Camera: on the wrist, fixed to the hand. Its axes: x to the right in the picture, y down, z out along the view.
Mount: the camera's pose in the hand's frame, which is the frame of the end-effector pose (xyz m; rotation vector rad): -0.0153 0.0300 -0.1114 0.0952 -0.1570 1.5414
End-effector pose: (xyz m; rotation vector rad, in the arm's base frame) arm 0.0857 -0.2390 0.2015 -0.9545 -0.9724 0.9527
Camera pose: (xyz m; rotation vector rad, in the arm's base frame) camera 0.1804 -0.2678 0.1402 -1.5431 -0.1215 2.3233
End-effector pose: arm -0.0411 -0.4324 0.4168 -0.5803 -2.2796 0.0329
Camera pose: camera 0.0573 -0.4288 0.4789 -2.1316 -1.4074 0.9199
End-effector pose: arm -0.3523 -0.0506 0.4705 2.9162 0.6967 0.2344
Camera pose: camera -0.3729 -0.0737 0.5827 -2.6477 1.5693 -0.0728
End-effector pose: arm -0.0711 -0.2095 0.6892 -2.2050 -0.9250 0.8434
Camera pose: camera 0.0139 -0.2692 0.7417 -2.5058 1.0077 1.5925
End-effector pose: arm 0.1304 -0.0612 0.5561 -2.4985 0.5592 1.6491
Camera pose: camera 0.2113 -0.1161 0.6192 1.1099 -1.9192 -1.2504
